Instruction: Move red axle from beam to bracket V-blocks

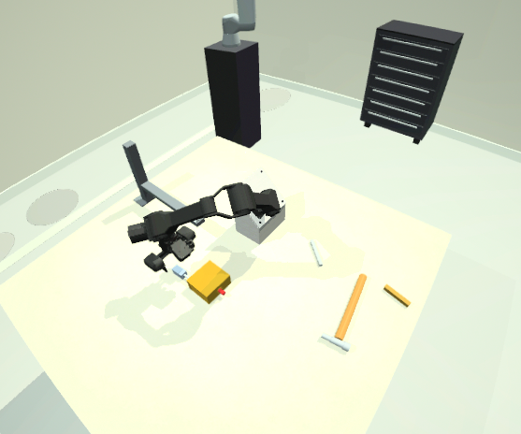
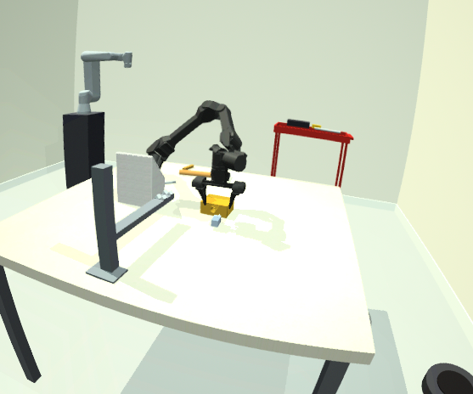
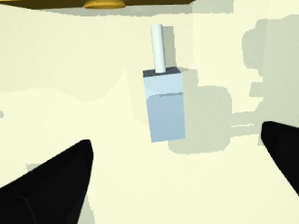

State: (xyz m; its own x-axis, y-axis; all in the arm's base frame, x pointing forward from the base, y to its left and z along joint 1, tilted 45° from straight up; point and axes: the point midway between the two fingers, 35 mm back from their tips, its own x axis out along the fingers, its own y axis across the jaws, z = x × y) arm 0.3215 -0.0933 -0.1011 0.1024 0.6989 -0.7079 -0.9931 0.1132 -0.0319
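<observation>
The pale cube is 2 cm to the left of my gripper tip and 6 cm below it. Round my gripper tip: yellow beam: 2 cm behind, 12 cm to the left, 4 cm below; orange bar: 31 cm behind, 70 cm to the left, 6 cm below; white rod: 34 cm behind, 38 cm to the left, 6 cm below.
</observation>
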